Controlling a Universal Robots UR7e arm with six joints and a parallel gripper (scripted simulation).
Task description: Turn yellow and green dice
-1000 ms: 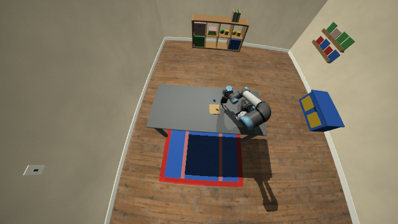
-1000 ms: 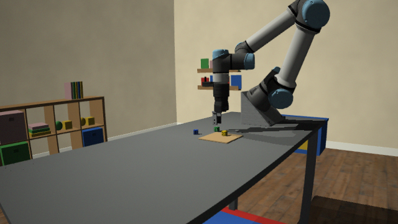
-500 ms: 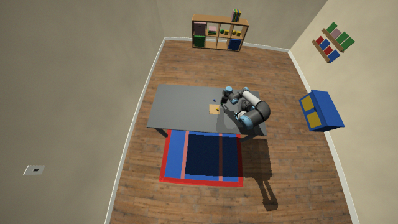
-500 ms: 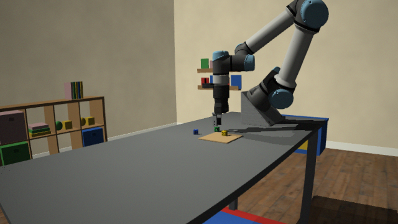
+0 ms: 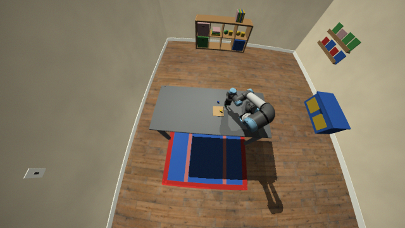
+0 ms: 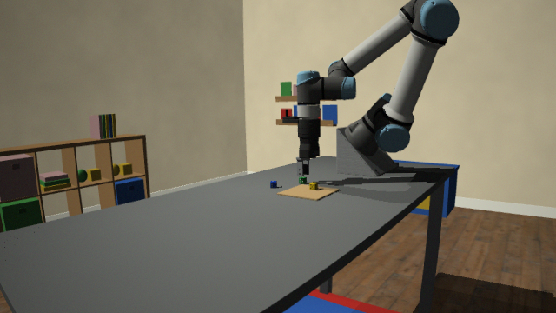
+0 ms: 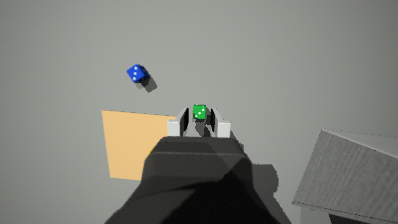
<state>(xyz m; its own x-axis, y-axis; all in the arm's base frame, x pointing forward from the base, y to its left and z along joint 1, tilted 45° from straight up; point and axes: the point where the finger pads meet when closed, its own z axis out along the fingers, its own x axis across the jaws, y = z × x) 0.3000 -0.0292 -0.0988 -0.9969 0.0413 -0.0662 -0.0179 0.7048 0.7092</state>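
The green die lies 4 cm below my hand. From my hand the other things lie so: yellow die 7 cm ahead, 8 cm to the left, 3 cm below; then tan mat 10 cm ahead, 8 cm to the left, 4 cm below; then blue die 10 cm ahead, 6 cm to the right, 4 cm below.
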